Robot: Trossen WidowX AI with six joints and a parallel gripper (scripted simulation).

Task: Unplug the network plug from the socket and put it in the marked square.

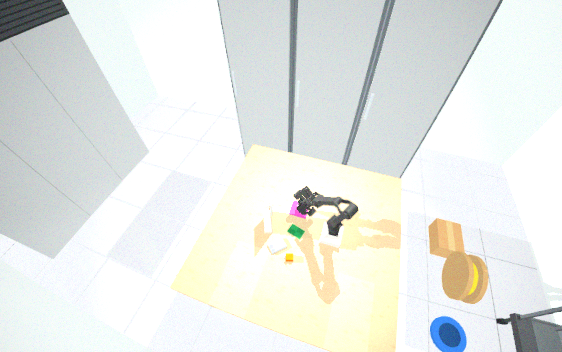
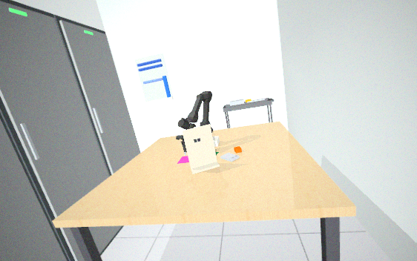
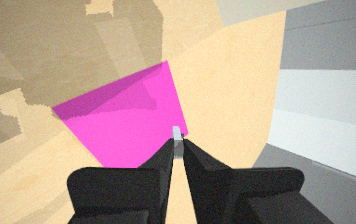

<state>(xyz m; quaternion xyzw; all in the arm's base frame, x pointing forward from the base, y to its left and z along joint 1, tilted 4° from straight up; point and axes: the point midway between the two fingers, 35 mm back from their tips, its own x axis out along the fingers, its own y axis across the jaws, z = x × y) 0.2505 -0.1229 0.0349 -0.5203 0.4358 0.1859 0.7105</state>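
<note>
My gripper tip is now 60 mm above the magenta marked square and 10 mm past it. The rest, counted from my gripper tip: green board (180 mm to the left, 60 mm below, 30 mm behind); then upright panel (160 mm ahead, 150 mm to the left, 60 mm above); then grey network plug (right at my gripper tip).
</note>
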